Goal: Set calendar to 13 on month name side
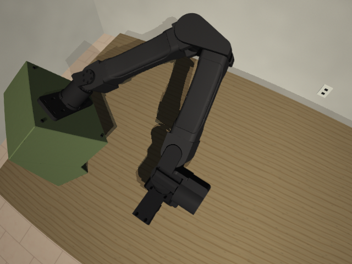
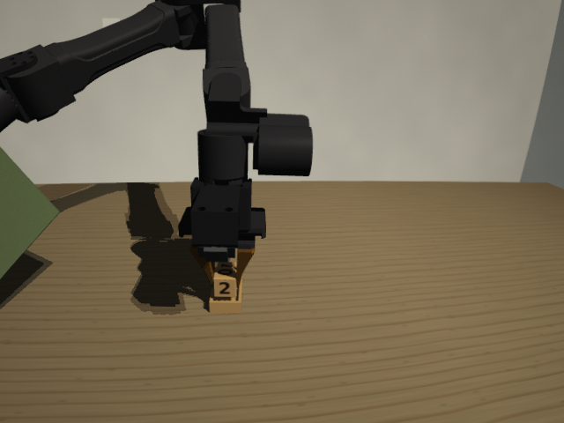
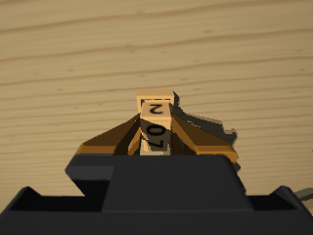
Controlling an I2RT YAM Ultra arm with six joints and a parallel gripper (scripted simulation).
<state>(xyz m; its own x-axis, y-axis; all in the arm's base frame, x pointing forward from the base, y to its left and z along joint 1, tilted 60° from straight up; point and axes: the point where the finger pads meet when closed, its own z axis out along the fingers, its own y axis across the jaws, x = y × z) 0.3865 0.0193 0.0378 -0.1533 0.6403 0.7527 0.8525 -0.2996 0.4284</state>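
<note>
My hand is right at the wooden cube. From my hand the other things lie so: wooden tray (30 mm below, 20 mm to the left).
</note>
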